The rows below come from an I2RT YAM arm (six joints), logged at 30 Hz.
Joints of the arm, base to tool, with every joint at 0 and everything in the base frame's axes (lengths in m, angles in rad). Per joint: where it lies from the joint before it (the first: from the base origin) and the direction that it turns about. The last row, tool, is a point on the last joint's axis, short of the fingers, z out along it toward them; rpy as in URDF.
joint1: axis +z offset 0 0 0.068
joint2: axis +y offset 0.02 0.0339 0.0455
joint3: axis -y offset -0.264 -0.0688 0
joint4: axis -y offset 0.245 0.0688 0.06
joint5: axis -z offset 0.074 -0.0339 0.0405
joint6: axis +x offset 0.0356 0 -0.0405
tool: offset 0 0 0 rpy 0 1.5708 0
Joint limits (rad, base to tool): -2.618..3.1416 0..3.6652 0..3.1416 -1.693..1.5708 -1.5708..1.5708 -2.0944..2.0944
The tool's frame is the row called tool.
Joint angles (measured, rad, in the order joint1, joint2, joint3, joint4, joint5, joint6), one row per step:
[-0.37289, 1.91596, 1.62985, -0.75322, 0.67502, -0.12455]
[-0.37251, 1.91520, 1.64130, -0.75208, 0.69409, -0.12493]
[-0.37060, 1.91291, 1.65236, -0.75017, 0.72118, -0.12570]
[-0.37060, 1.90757, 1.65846, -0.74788, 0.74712, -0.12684]
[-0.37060, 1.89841, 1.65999, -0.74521, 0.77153, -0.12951]
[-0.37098, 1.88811, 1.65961, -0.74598, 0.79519, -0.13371]
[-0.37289, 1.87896, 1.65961, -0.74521, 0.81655, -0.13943]
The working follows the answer.
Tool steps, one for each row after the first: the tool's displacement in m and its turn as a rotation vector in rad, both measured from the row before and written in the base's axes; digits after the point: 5 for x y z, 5 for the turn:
[0.00069, -0.00067, 0.00421, -0.02016, -0.00619, -0.00914]
[0.00053, -0.00015, 0.00491, -0.02713, -0.00527, -0.01181]
[-0.00067, -0.00047, 0.00462, -0.02552, -0.00400, -0.01322]
[-0.00162, -0.00005, 0.00472, -0.02419, -0.00296, -0.01177]
[-0.00231, 0.00009, 0.00436, -0.02209, 0.00195, -0.01111]
[-0.00223, -0.00053, 0.00406, -0.02060, 0.00182, -0.01073]

Tool pose at each row, in the base's axes (x y z in m, rotation vector in rad; rounded; the steps above come from the unrounded poses):
[0.37641, -0.17114, 0.26259, 0.56823, 2.54826, -1.05816]
[0.37710, -0.17180, 0.26680, 0.57748, 2.52911, -1.08229]
[0.37763, -0.17195, 0.27172, 0.58792, 2.50559, -1.11598]
[0.37696, -0.17242, 0.27633, 0.59998, 2.48381, -1.14867]
[0.37534, -0.17247, 0.28105, 0.60994, 2.46348, -1.17961]
[0.37303, -0.17238, 0.28541, 0.61734, 2.44842, -1.21054]
[0.37080, -0.17291, 0.28947, 0.62464, 2.43404, -1.23940]

